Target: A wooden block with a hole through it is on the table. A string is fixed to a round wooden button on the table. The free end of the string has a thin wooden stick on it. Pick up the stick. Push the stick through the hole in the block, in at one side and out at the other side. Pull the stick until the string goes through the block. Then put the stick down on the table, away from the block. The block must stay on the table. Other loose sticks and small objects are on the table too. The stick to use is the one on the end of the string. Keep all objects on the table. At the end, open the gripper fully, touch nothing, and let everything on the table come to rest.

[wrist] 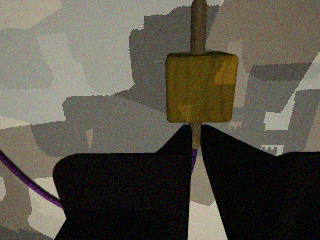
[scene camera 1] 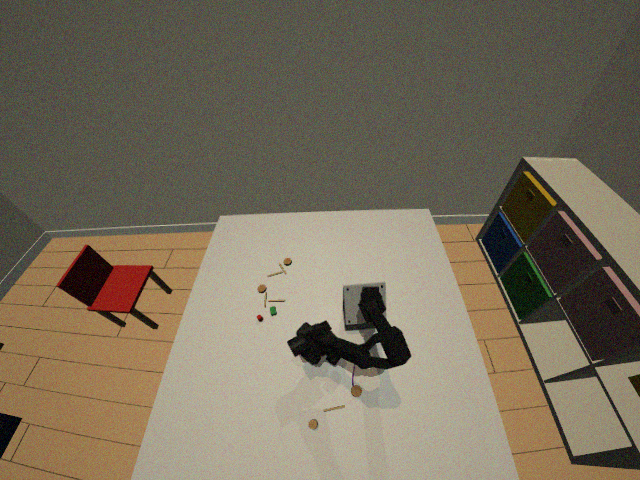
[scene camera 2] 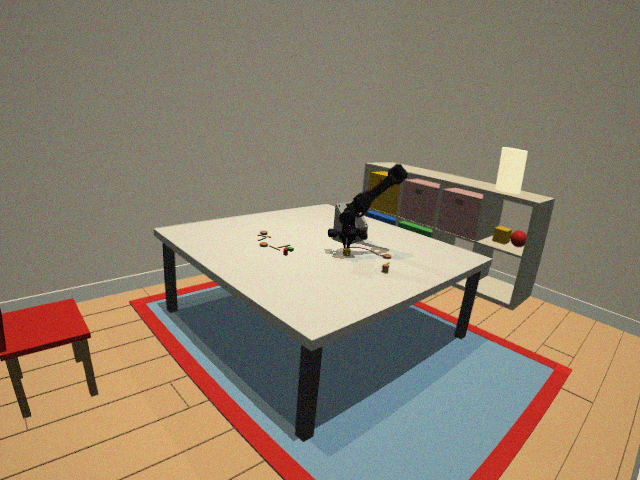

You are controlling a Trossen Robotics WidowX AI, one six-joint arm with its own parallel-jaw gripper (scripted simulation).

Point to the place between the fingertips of my gripper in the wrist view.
At 194,132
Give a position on a yellow-brown wooden block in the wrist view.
200,88
